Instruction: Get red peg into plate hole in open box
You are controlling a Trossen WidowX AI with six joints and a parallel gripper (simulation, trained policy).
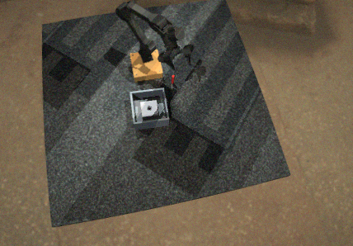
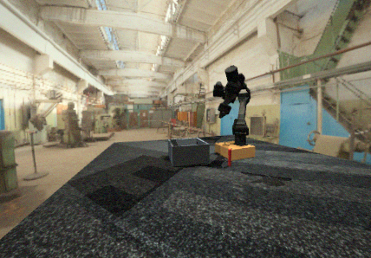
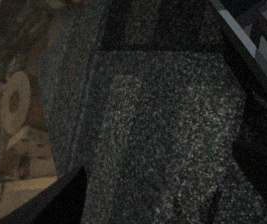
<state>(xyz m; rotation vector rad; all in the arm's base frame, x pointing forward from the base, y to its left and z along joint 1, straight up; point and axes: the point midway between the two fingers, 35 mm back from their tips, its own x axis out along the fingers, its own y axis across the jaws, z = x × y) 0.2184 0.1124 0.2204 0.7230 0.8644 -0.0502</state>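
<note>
My gripper tip is 22 cm above the red peg, 6 cm past it and 2 cm to the left of it. Round my gripper tip: grey box (23 cm below, 20 cm to the right, 8 cm ahead); then grey plate (21 cm below, 20 cm to the right, 8 cm ahead).
</note>
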